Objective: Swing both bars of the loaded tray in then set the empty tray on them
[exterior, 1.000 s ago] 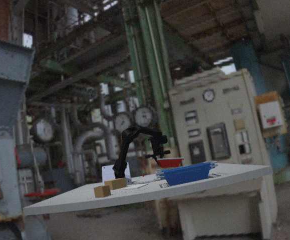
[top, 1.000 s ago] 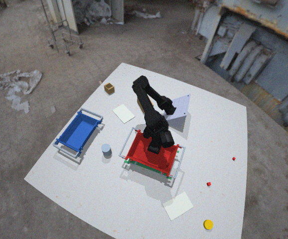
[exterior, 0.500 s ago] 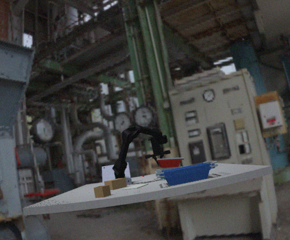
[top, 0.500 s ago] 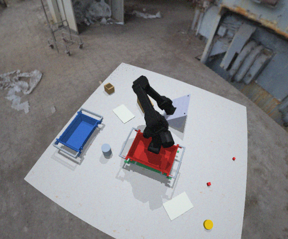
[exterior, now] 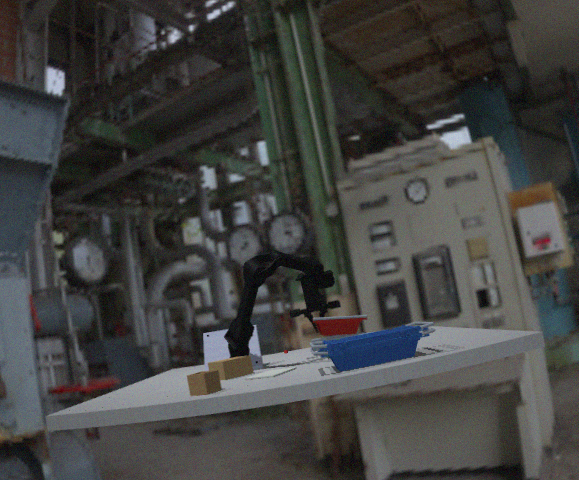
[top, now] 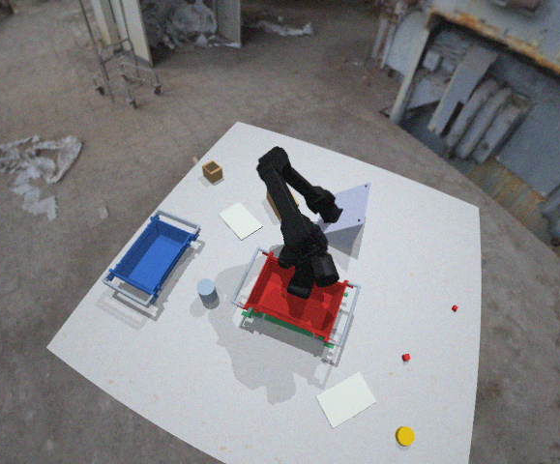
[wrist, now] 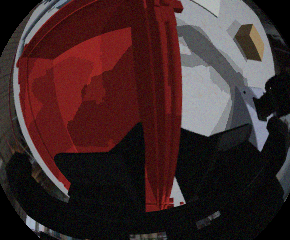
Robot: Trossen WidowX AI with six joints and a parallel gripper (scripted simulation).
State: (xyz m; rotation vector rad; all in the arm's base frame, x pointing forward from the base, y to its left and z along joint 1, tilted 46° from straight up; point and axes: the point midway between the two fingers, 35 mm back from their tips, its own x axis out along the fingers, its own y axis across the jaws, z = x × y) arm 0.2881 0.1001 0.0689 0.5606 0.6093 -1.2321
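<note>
My gripper tip is 7 cm short of the red tray, 3 cm below it and 1 cm to the right of it. Also, from my gripper tip: grey cylinder (25 cm to the right, 16 cm ahead, 6 cm below); yellow disc (47 cm to the left, 26 cm ahead, 8 cm below).
</note>
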